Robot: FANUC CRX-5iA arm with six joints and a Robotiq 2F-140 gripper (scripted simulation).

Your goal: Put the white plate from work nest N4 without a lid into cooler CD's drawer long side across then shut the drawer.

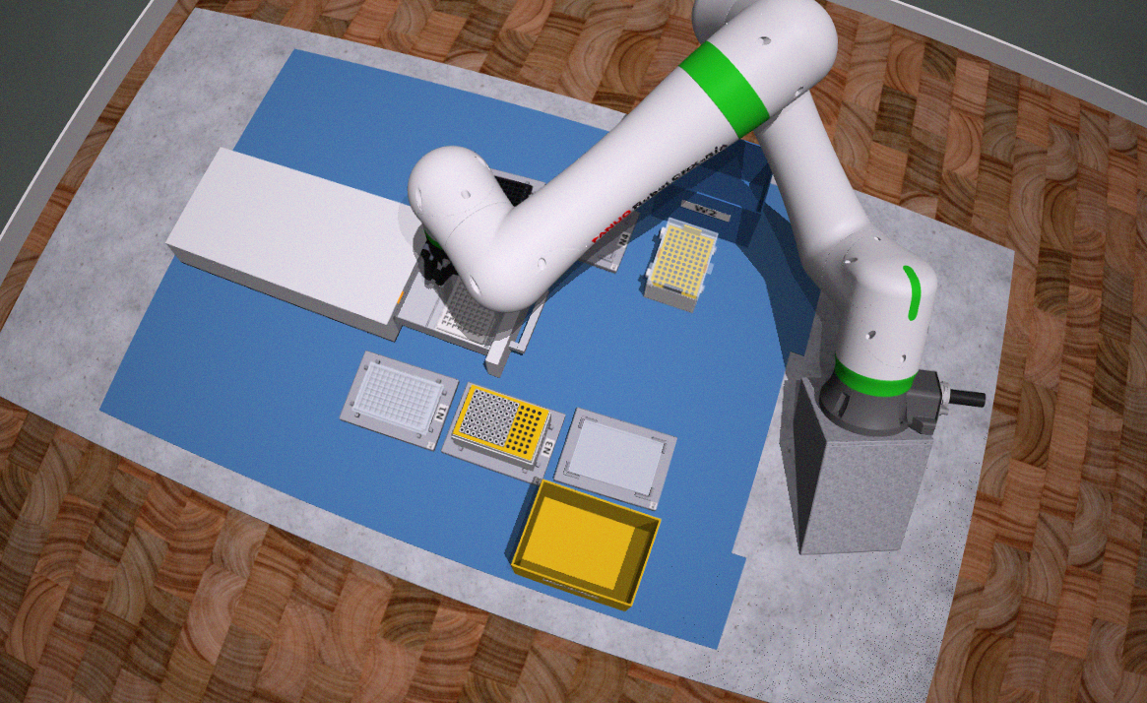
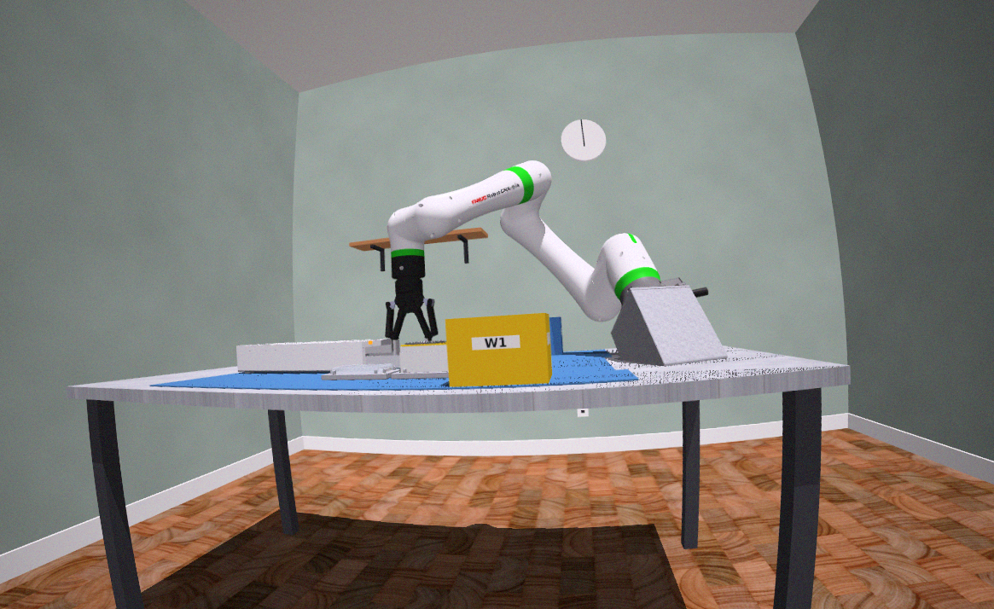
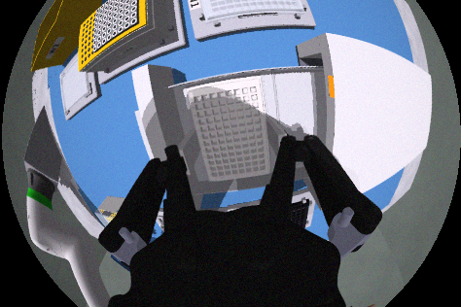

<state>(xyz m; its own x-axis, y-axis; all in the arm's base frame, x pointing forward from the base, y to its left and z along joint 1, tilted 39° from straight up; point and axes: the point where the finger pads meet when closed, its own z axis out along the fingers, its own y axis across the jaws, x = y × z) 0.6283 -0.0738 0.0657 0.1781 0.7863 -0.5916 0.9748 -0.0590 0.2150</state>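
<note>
Right now my hand is 20 mm above the white plate. From my hand the other things lie so: black plate 20 mm ahead, 200 mm to the right, 20 mm below; clear plate 90 mm ahead, 180 mm to the left, 20 mm below; yellow tip rack 90 mm behind, 190 mm to the left, 10 mm above.
</note>
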